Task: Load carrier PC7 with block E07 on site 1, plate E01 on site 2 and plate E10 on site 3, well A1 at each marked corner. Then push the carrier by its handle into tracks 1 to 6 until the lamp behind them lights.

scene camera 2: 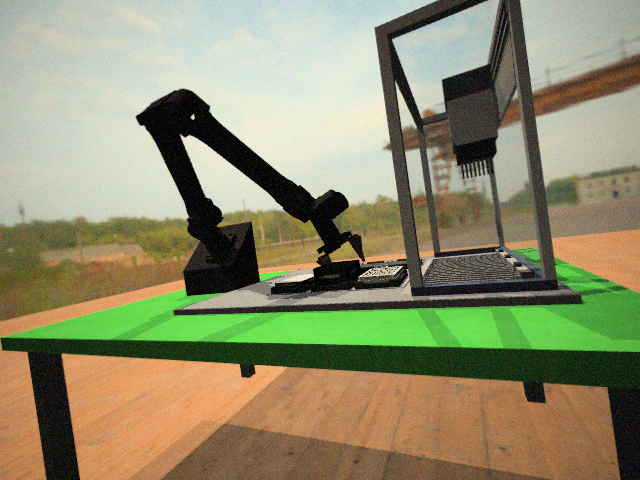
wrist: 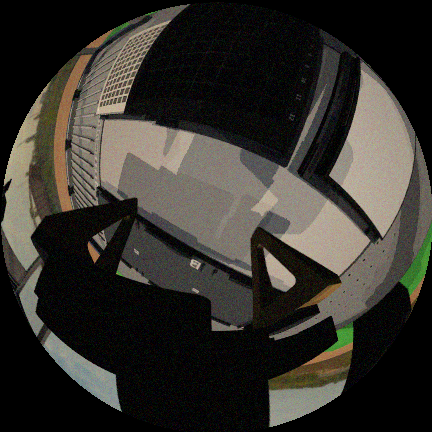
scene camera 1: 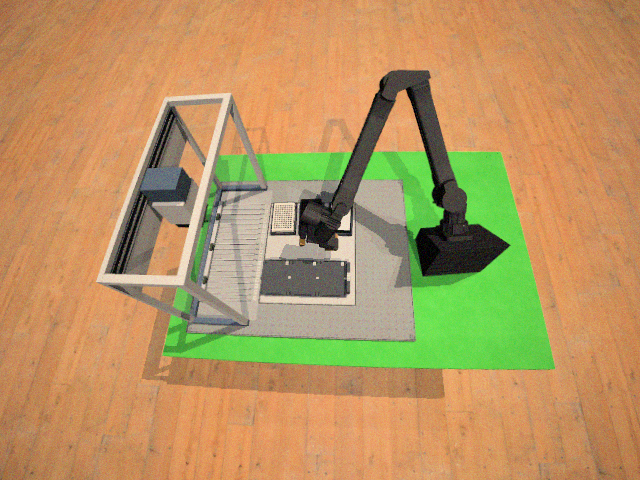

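Pixels of known places: gripper, fingertip midpoint: (wrist: 196, 219) (scene camera 1: 312, 246); arm's base, link origin: (scene camera 2: 221, 248) (scene camera 1: 453, 234).
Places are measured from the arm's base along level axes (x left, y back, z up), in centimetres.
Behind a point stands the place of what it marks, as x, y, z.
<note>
My gripper (scene camera 1: 317, 243) @(-4.3, -47.7, -11.7) (scene camera 2: 343, 258) (wrist: 196, 219) @(-4.3, -47.7, -11.7) is open and empty, over the strip of board between the black block and the carrier. The dark grey carrier (scene camera 1: 305, 279) @(7.9, -50.8, -12.7) (wrist: 172, 260) @(3.6, -50.1, -12.7) lies flat on the board, its handle end toward the arm's base; no labware shows on it. A black block (scene camera 2: 336, 271) @(-23.6, -49.5, -9.4) (wrist: 225, 75) stands in the middle of the row, partly hidden by the arm in scene camera 1. A cream plate with many wells (scene camera 1: 283, 217) @(-17.6, -58.9, -11.2) (scene camera 2: 382, 274) @(-22.8, -59.8, -11.2) (wrist: 127, 70) @(-16.5, -58.1, -11.2) is on its track side. A smooth white plate (scene camera 1: 346, 222) @(-13.4, -34.4, -11.1) (wrist: 385, 135) is on its other side. Labels E07, E01 and E10 are not readable.
Ribbed tracks (scene camera 1: 235, 248) @(-6.6, -78.2, -13.4) (scene camera 2: 460, 268) lie beyond the board (scene camera 1: 273, 250) @(-4.9, -63.1, -13.8), with small dark parts behind them. No lit lamp is discernible. A gantry frame (scene camera 1: 209, 170) @(-6.3, -69.3, 34.2) (scene camera 2: 399, 155) @(-35.0, -67.7, 11.3) stands over the track area, carrying a pipetting head (scene camera 1: 165, 183) @(-5.2, -81.9, 32.2) (scene camera 2: 470, 116). The arm's base (scene camera 1: 454, 253) @(8.9, -3.3, 5.5) stands opposite.
</note>
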